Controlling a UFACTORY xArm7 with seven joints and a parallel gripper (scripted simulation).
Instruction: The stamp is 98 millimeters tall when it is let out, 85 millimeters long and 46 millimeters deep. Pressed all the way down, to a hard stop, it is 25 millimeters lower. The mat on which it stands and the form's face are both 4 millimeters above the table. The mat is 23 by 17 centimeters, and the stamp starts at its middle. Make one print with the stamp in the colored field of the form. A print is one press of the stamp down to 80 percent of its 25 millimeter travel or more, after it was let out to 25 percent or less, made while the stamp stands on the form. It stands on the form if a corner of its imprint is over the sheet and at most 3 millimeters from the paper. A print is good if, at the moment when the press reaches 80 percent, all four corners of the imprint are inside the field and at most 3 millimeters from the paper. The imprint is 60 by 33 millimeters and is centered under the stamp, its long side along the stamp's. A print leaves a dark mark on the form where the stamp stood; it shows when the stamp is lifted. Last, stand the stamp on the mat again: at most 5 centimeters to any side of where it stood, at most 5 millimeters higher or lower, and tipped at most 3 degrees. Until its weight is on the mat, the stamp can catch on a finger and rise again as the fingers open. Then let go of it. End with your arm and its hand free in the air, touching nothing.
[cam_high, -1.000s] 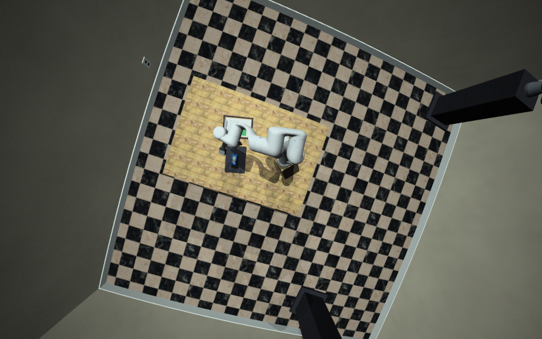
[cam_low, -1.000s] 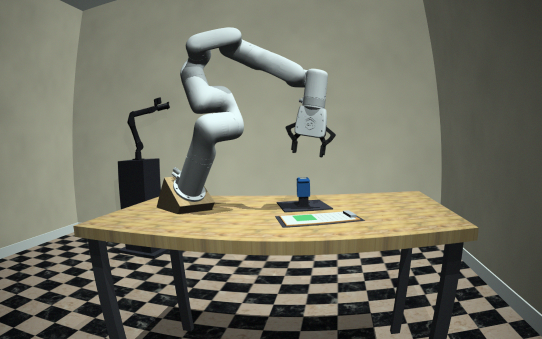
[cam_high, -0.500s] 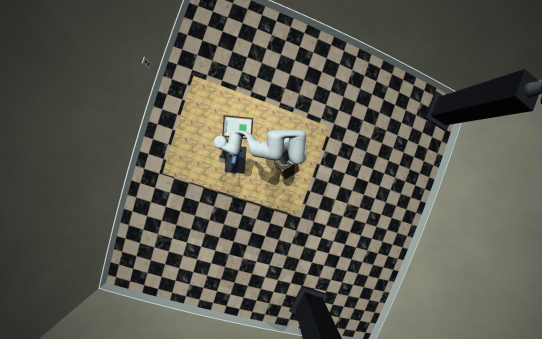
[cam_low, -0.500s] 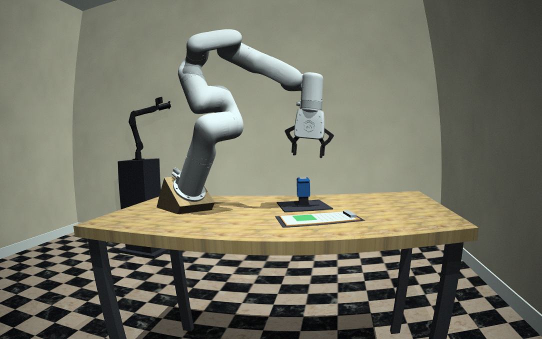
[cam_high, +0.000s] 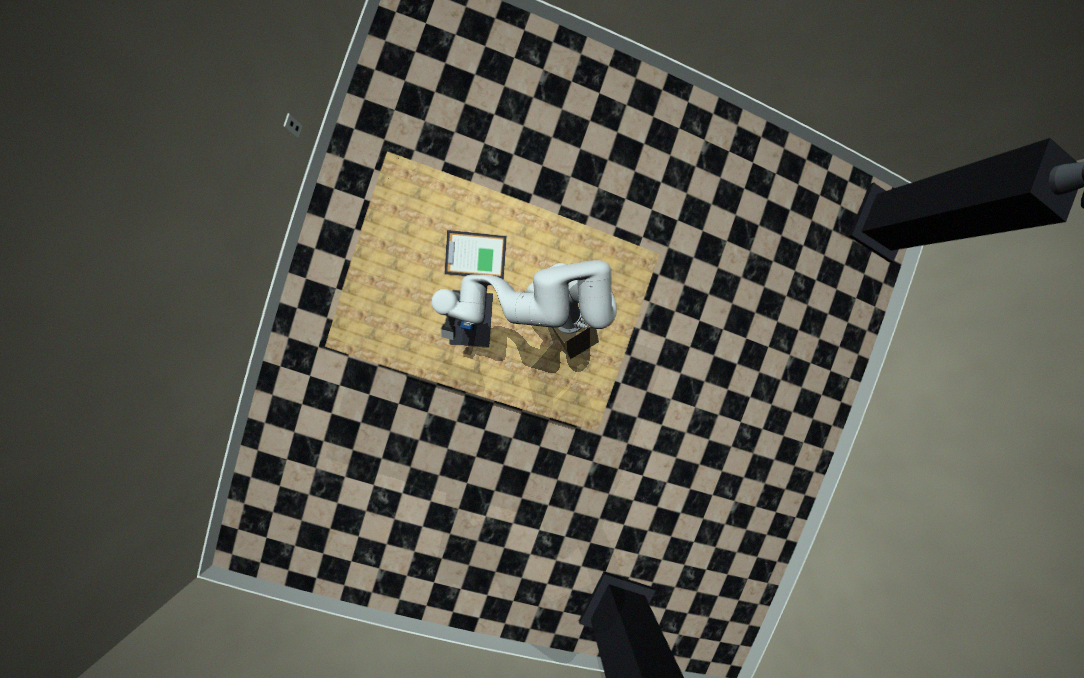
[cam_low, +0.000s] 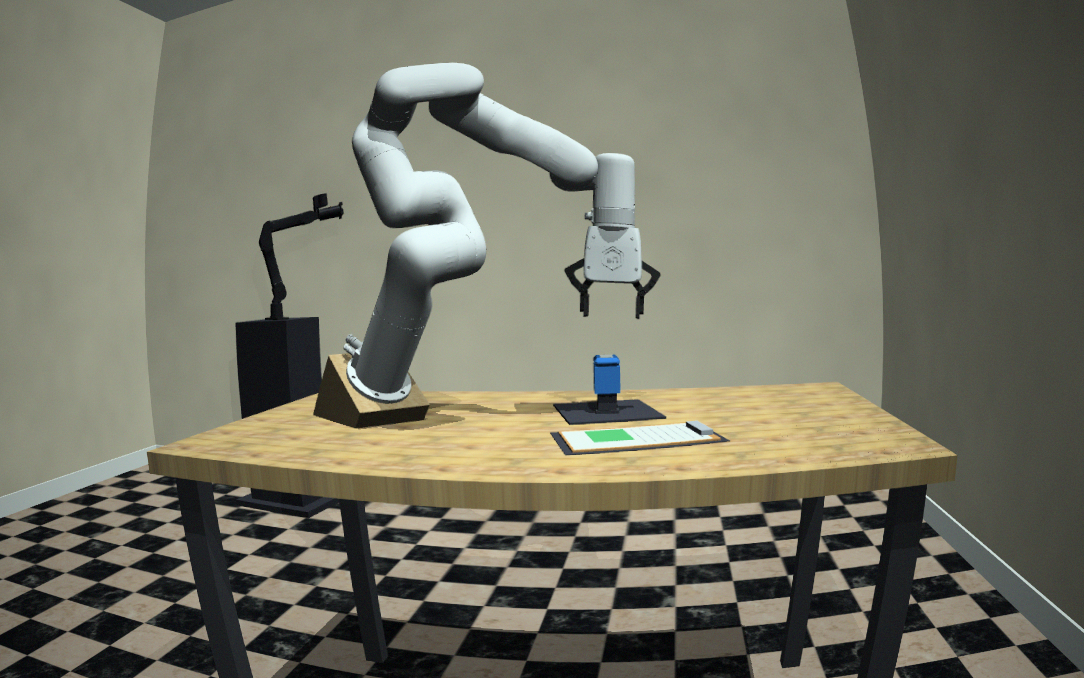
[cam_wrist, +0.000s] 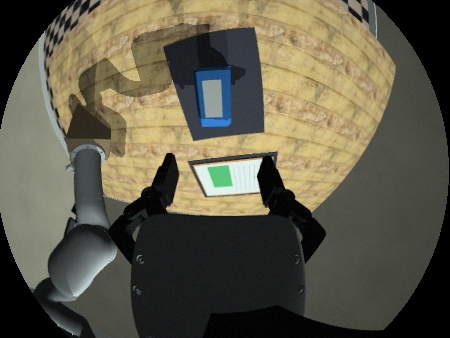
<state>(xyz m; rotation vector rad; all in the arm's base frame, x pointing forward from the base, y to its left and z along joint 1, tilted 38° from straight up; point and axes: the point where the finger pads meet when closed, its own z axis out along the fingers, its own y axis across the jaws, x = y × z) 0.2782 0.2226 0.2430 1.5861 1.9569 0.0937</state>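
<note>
Right now the blue stamp is 2 cm behind my hand, 4 cm to the left of it and 13 cm below it. From my hand the other things lie so: dark mat 2 cm behind, 4 cm to the left, 18 cm below.
</note>
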